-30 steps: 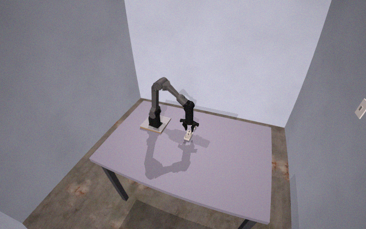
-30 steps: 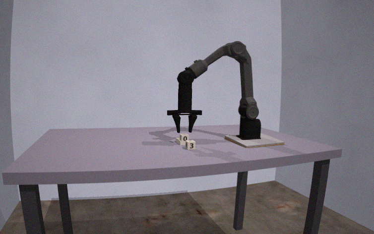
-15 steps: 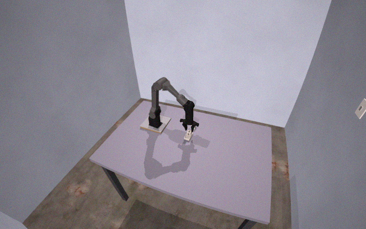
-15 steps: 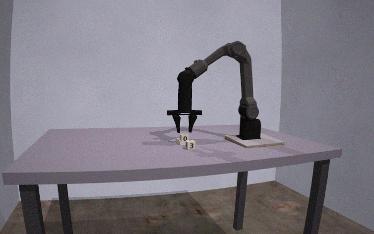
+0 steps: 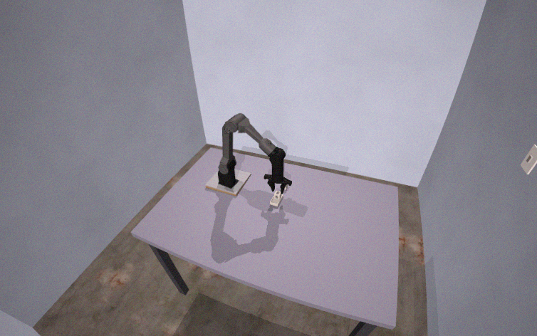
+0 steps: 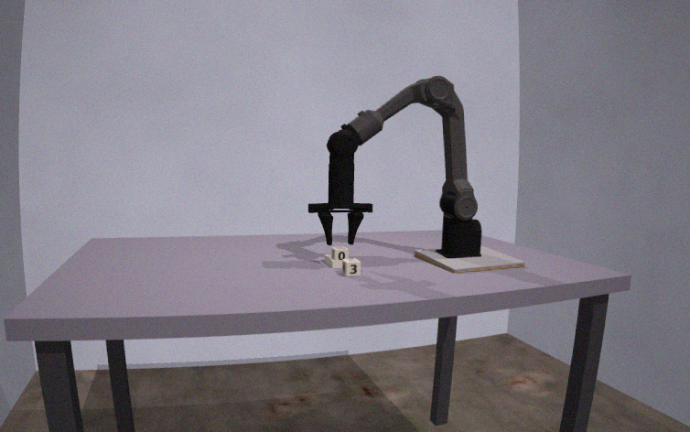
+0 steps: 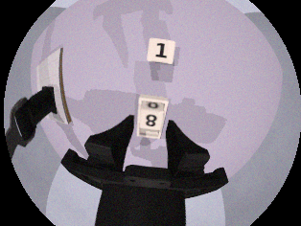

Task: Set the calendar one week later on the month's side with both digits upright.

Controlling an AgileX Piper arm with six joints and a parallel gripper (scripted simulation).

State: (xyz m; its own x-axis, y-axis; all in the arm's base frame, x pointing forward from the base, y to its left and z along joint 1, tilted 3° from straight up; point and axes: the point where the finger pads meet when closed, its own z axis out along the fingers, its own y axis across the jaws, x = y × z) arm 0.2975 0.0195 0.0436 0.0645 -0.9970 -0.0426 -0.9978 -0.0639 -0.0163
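Right now the cream cube is 30 mm below my hand. From my hand the other things lie so: tray 50 mm below, 20 mm to the right.
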